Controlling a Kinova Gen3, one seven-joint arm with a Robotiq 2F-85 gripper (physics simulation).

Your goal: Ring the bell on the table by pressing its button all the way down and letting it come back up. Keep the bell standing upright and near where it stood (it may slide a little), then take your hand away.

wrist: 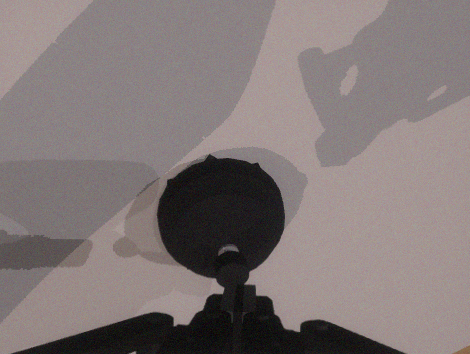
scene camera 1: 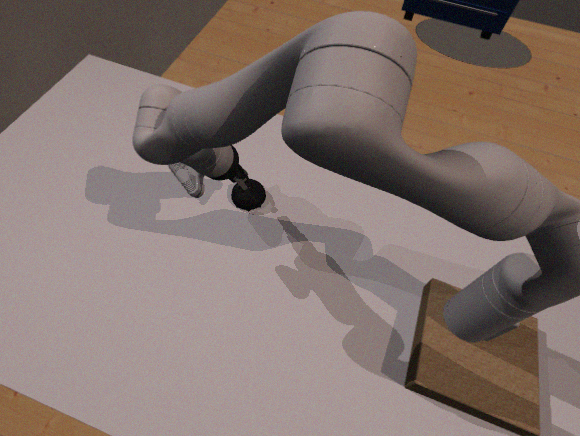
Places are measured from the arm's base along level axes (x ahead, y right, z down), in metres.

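Where they show: gripper, between the fingertips: (wrist: 240,305) (scene camera 1: 243,175); arm's base, origin of its link: (scene camera 1: 465,318).
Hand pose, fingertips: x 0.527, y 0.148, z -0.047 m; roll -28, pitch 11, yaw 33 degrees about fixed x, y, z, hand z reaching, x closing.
Observation:
Each offset is from my fingertips to the centre of the thing. Level surfaces: height alone.
The bell, a round black dome @[dx -0.005, dy +0.009, dz +0.063 m] (scene camera 1: 251,197) (wrist: 215,205), stands upright on the white table top @[dz +0.096 m] (scene camera 1: 200,325) (wrist: 380,240). In the wrist view its small round button @[dx -0.005, dy +0.009, dz +0.035 m] (wrist: 233,274) shows at the lower part of the dome, with a pale glint beside it. My gripper (scene camera 1: 242,184) (wrist: 240,305) is shut and empty. Its fingertips are right at the button and overlap its lower edge in the wrist view. Whether they touch it, and how far down the button is, I cannot tell. In the scene view the fingertips hide the button.
A thick wooden board (scene camera 1: 470,375) lies under the arm's base at the lower right. A dark blue piece of furniture (scene camera 1: 460,15) stands on a grey round patch (scene camera 1: 440,37) at the top right, beyond the table edge. Arm shadows cross the table around the bell.

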